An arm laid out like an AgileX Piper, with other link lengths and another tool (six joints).
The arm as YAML. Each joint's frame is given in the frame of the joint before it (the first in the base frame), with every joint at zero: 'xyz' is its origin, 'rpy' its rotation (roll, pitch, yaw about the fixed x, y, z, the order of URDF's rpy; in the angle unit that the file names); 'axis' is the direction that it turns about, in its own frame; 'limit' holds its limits. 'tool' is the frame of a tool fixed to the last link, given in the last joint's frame.
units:
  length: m
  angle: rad
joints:
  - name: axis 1
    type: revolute
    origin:
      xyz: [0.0, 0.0, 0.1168]
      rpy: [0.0, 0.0, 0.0]
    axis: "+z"
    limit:
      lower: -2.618
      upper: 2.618
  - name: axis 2
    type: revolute
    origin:
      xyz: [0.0, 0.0, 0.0]
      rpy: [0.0, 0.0, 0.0]
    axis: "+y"
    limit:
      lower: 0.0
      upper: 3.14
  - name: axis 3
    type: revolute
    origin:
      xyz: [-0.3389, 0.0, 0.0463]
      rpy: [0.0, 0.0, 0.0]
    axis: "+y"
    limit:
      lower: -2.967
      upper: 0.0
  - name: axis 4
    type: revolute
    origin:
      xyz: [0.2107, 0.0, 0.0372]
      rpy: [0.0, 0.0, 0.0]
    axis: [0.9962, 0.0, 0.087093]
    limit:
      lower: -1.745
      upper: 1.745
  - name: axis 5
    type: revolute
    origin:
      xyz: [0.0, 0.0, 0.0]
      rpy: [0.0, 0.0, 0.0]
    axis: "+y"
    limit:
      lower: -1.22
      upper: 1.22
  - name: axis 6
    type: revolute
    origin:
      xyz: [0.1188, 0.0, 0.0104]
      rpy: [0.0, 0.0, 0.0]
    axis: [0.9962, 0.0, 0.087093]
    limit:
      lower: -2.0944
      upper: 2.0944
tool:
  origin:
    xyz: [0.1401, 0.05, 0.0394]
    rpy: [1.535, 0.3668, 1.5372]
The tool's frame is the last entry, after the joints.
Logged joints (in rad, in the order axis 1, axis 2, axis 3, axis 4, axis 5, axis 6), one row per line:
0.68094, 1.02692, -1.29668, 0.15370, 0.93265, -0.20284
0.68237, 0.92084, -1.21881, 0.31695, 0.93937, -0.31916
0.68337, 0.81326, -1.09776, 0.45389, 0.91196, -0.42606
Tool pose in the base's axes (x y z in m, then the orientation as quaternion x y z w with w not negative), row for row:
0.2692, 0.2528, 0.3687, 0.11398, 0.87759, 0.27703, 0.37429
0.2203, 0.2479, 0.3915, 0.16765, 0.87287, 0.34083, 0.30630
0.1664, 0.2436, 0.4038, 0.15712, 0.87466, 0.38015, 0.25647
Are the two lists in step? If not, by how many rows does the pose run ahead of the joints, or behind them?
The pose runs 2 rows behind the joints: the pose in row i belongs to the joints in row i - 2.
